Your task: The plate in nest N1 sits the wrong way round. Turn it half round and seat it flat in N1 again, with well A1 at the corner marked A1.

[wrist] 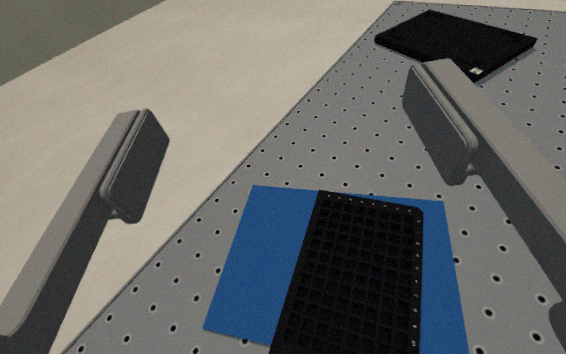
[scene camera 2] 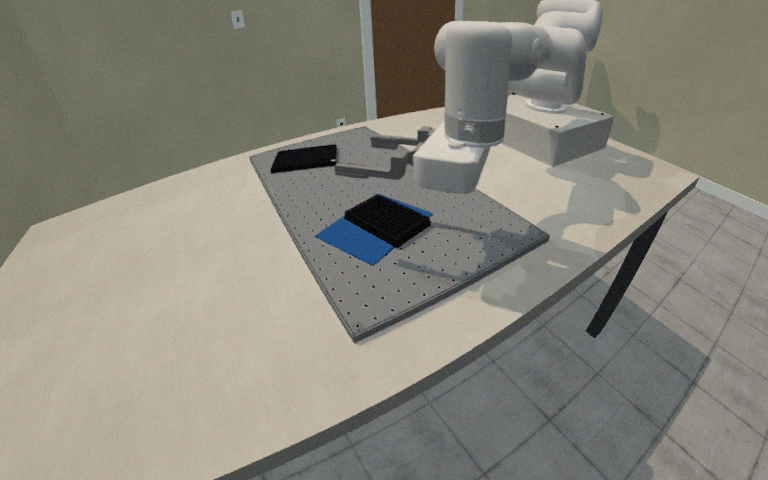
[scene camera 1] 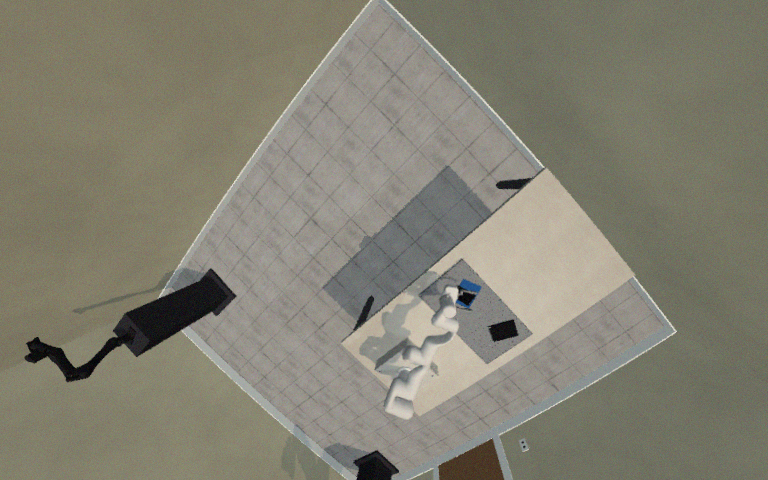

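Note:
The black well plate lies wells up on a blue pad, off its middle and slightly askew. In the wrist view its row letters run along the far edge, its column numbers down the right edge, and a cut corner is at far right. The near end is out of view. A flat black holder, apparently nest N1, holds no visible plate; its small white corner mark is unreadable. My gripper is open and empty, raised above the board, clear of the plate.
A grey perforated board carries the pad and the holder. It lies on the beige table. The arm's base block stands at the table's back right in scene camera 2.

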